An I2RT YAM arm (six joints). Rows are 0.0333 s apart.
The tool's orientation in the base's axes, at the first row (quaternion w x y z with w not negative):
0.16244, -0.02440, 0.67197, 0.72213
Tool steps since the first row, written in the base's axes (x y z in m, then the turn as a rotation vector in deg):
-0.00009, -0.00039, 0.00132, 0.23, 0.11, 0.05
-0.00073, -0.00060, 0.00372, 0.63, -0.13, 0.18
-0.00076, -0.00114, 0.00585, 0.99, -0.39, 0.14
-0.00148, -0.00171, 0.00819, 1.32, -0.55, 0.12
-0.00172, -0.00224, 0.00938, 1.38, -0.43, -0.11
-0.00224, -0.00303, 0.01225, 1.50, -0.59, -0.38
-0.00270, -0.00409, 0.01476, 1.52, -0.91, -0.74
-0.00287, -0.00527, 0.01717, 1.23, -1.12, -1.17
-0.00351, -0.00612, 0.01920, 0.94, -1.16, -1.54
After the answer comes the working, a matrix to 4 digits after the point.
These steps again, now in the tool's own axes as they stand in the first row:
-0.00033, 0.00131, -0.00027, -0.21, -0.02, 0.15
-0.00037, 0.00380, -0.00036, -0.67, 0.01, 0.01
-0.00099, 0.00588, -0.00069, -1.05, -0.11, -0.19
-0.00102, 0.00835, -0.00116, -1.39, -0.21, -0.28
-0.00120, 0.00959, -0.00161, -1.36, -0.46, -0.18
-0.00160, 0.01252, -0.00220, -1.44, -0.74, -0.34
-0.00201, 0.01511, -0.00308, -1.43, -1.08, -0.68
-0.00270, 0.01753, -0.00404, -1.09, -1.41, -0.98
-0.00278, 0.01969, -0.00479, -0.73, -1.68, -1.11

The tool's axes in the first row as the columns of a matrix, in the base's axes (rounded; the answer above uses it unrounded):
-0.9460, -0.2674, 0.1831
0.2018, -0.0441, 0.9784
-0.2536, 0.9626, 0.0957

